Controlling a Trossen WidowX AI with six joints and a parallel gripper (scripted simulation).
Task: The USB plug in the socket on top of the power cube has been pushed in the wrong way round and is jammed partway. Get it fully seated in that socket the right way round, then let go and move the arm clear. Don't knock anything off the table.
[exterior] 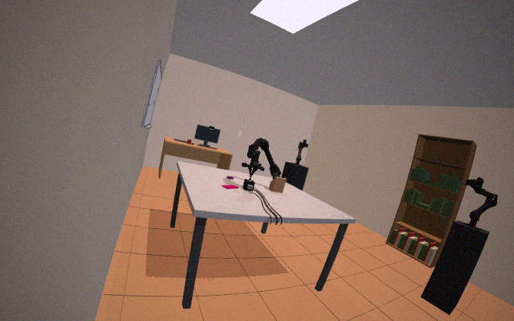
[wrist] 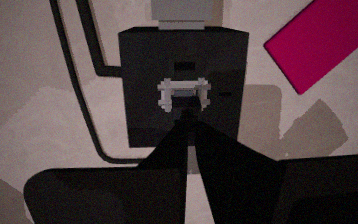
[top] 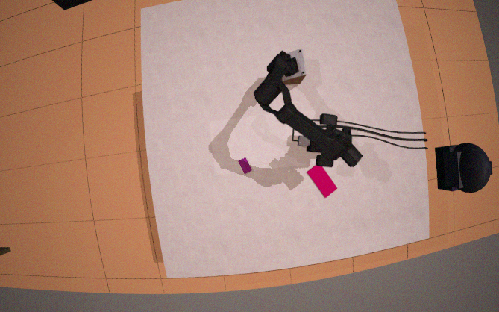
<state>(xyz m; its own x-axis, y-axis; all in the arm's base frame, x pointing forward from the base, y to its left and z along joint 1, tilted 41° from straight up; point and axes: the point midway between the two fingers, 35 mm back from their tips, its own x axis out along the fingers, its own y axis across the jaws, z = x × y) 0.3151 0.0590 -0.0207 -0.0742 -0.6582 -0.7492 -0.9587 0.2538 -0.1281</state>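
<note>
The USB socket is 1 cm to the left of my gripper tip and 4 cm below it. Also, from my gripper tip: magenta card: 16 cm ahead, 1 cm to the left, 11 cm below; purple block: 4 cm ahead, 30 cm to the right, 10 cm below; dark USB plug: 1 cm below.
</note>
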